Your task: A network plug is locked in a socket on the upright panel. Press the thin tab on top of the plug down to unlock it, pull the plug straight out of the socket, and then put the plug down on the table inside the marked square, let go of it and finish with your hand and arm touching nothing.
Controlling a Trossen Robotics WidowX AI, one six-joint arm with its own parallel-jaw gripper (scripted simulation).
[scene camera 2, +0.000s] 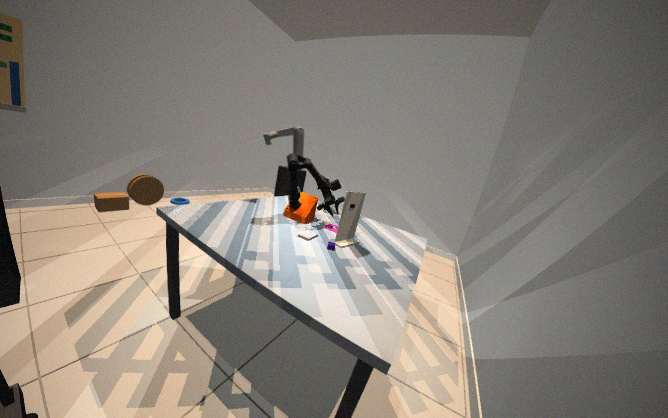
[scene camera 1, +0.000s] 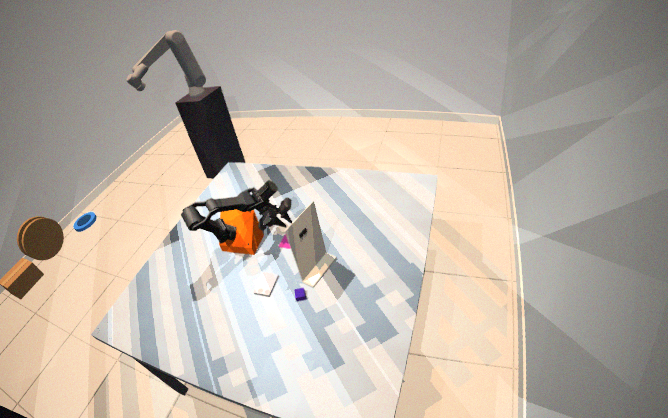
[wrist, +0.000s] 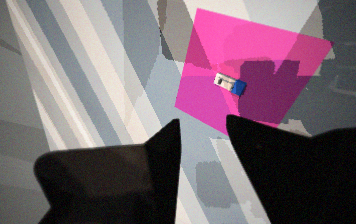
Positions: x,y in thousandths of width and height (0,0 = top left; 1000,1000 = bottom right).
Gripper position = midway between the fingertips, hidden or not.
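My gripper is visible at (scene camera 1: 433,537) and at (wrist: 569,551). A magenta marked square (wrist: 777,288) is visible as well.
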